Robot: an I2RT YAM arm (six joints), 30 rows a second.
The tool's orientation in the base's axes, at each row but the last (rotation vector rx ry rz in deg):
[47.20, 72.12, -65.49]
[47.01, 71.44, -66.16]
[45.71, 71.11, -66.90]
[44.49, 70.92, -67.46]
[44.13, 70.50, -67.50]
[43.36, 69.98, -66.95]
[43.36, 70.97, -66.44]
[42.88, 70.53, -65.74]
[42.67, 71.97, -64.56]
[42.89, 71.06, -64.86]
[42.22, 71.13, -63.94]
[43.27, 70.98, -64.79]
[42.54, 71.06, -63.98]
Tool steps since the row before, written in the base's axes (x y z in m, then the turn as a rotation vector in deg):
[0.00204, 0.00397, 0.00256, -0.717, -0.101, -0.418]
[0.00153, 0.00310, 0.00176, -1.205, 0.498, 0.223]
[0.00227, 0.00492, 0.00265, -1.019, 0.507, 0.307]
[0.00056, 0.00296, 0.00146, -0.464, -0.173, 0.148]
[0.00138, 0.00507, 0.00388, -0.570, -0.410, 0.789]
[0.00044, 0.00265, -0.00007, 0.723, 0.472, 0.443]
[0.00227, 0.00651, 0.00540, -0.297, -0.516, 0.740]
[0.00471, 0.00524, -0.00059, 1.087, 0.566, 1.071]
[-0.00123, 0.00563, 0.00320, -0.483, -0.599, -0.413]
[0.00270, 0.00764, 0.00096, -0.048, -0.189, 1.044]
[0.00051, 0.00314, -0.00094, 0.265, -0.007, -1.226]
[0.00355, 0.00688, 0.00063, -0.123, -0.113, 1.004]
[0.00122, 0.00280, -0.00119, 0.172, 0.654, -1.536]
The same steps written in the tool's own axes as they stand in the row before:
[-0.00340, 0.00273, -0.00273, 0.474, -0.665, -0.180]
[-0.00245, 0.00207, -0.00218, -0.244, -1.051, -0.766]
[-0.00385, 0.00311, -0.00345, -0.340, -0.881, -0.705]
[-0.00218, 0.00111, -0.00229, -0.065, -0.510, 0.058]
[-0.00512, 0.00211, -0.00346, -0.616, -0.765, 0.388]
[-0.00065, 0.00116, -0.00233, -0.597, 0.757, -0.114]
[-0.00700, 0.00325, -0.00414, -0.565, -0.536, 0.544]
[-0.00105, 0.00609, -0.00343, -1.242, 1.050, 0.071]
[-0.00437, 0.00019, -0.00493, 0.574, -0.586, 0.300]
[-0.00296, 0.00479, -0.00591, -0.961, -0.242, 0.382]
[0.00011, 0.00163, -0.00289, 1.175, 0.405, -0.167]
[-0.00247, 0.00539, -0.00502, -0.939, -0.279, 0.277]
[0.00041, 0.00220, -0.00239, 1.319, 0.568, -0.869]

